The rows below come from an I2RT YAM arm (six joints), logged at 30 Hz.
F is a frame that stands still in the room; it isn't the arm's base.
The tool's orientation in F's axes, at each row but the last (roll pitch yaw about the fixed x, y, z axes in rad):
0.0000 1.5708 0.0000
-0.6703 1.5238 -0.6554
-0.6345 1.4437 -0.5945
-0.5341 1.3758 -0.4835
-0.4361 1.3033 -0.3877
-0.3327 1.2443 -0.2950
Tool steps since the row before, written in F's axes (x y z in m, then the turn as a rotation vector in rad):
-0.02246 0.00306 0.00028 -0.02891 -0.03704 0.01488
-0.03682 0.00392 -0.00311 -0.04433 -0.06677 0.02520
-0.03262 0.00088 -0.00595 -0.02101 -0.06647 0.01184
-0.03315 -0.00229 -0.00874 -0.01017 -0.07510 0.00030
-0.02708 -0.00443 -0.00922 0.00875 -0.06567 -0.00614
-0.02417 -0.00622 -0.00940 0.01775 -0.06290 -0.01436
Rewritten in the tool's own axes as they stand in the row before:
-0.00028 0.00306 -0.02246 -0.01488 -0.03704 -0.02891
0.00162 0.00454 -0.03684 -0.02491 -0.06683 -0.04440
0.00241 0.00250 -0.03299 -0.00923 -0.06637 -0.02257
0.00309 -0.00002 -0.03422 0.00473 -0.07427 -0.01433
0.00271 -0.00244 -0.02872 0.01463 -0.06484 0.00303
0.00207 -0.00469 -0.02617 0.02491 -0.06141 0.00925

